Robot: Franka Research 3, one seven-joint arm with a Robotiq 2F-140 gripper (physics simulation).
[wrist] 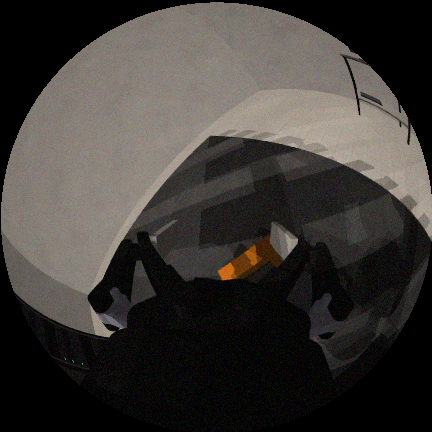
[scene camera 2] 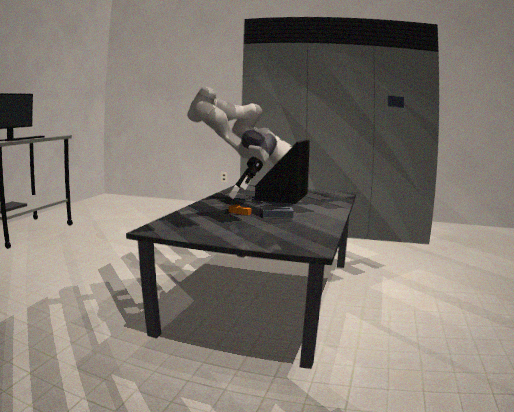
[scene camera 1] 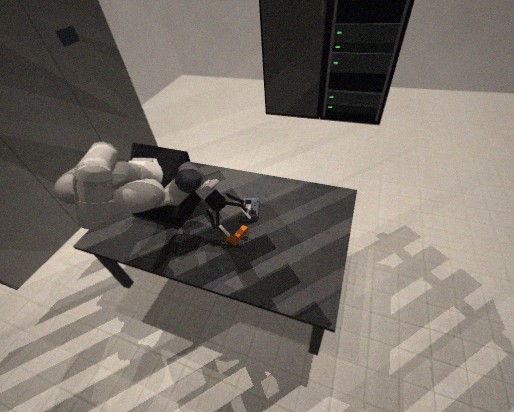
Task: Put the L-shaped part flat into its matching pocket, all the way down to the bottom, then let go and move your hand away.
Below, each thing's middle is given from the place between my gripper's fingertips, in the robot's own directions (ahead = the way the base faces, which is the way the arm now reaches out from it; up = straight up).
I see my gripper 4 cm past the orange L-shaped part (wrist: 262,251), 1 cm to the right of it and 9 cm above it.
